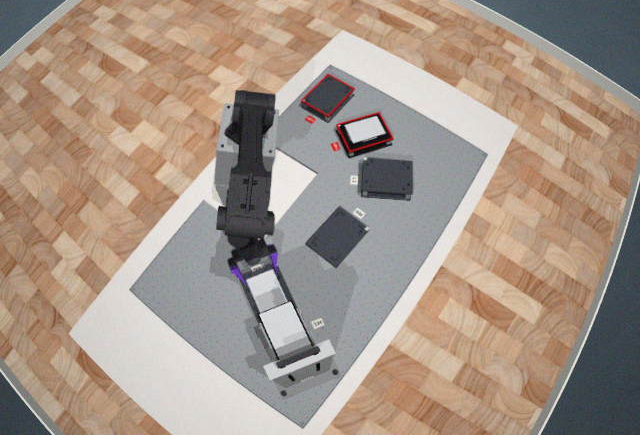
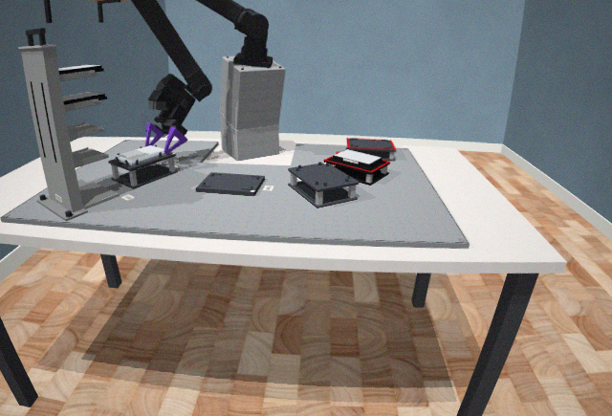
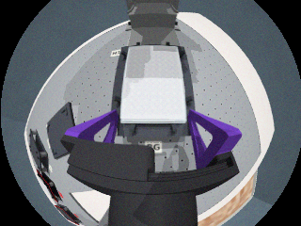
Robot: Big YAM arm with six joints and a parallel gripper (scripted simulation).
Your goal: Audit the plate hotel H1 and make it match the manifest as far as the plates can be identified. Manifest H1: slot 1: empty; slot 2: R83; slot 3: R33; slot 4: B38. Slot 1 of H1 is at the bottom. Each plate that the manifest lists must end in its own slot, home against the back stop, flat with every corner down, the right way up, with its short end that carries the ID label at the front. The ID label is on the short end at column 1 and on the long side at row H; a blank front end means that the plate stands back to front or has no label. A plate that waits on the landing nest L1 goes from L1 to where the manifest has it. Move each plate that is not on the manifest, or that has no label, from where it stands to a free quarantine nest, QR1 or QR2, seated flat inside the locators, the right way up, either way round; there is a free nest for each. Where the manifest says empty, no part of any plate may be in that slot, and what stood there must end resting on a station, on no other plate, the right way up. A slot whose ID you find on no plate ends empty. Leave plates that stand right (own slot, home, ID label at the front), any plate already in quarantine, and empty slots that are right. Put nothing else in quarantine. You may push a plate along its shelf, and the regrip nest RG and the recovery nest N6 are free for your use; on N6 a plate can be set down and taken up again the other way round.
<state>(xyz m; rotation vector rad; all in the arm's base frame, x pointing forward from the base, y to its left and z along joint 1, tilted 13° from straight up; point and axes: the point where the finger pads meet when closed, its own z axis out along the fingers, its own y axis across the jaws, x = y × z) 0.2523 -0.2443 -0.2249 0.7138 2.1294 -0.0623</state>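
My hand is 5 cm short of the white plate and 3 cm to the left of it. Round my hand: plate hotel H1: 27 cm ahead, 16 cm to the right, 13 cm above; regrip nest RG: 5 cm ahead, 3 cm to the right, 2 cm below; flat pad N6: 10 cm ahead, 25 cm to the left, 7 cm below.
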